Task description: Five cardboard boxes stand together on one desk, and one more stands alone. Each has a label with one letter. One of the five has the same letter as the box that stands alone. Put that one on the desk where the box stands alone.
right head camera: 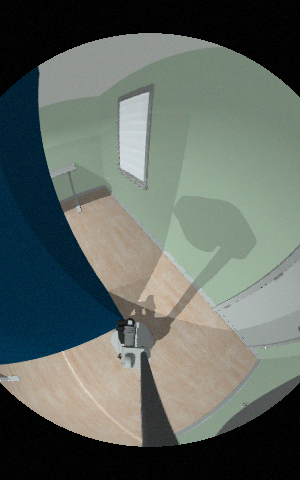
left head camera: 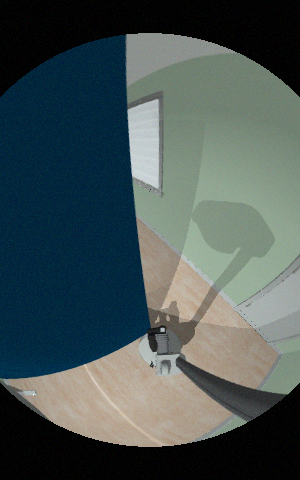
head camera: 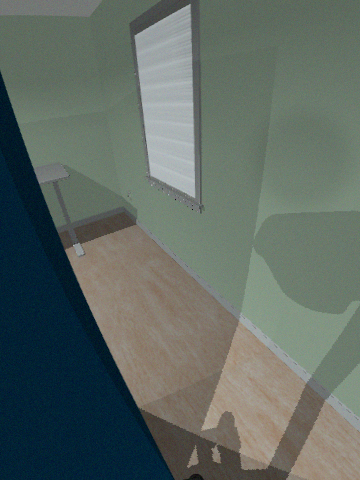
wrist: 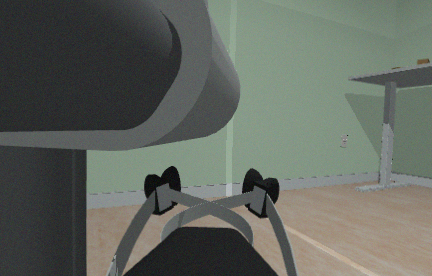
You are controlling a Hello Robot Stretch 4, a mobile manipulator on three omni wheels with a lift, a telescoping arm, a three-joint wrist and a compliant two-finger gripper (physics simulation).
Labels:
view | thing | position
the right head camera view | window with blinds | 134,108
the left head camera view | window with blinds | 145,115
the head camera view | window with blinds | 166,48
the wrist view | my gripper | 212,183

